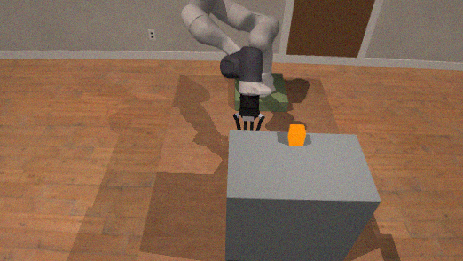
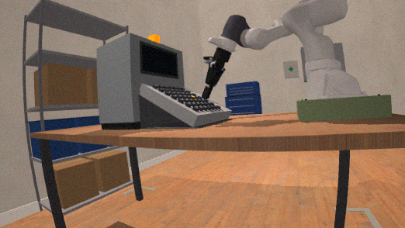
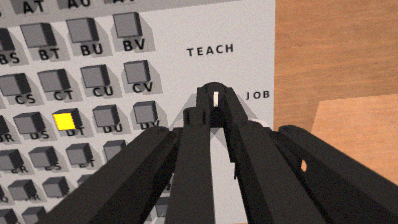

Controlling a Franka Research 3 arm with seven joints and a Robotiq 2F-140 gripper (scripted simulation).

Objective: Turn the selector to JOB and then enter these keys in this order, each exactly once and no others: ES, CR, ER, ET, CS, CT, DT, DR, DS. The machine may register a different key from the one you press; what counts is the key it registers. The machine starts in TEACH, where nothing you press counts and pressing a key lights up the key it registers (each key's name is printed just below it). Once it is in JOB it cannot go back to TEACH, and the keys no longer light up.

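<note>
My hand is 20 mm short of the black selector knob and 20 mm above it. Round my hand: keyboard: 110 mm to the left, 70 mm below, 50 mm ahead.
</note>
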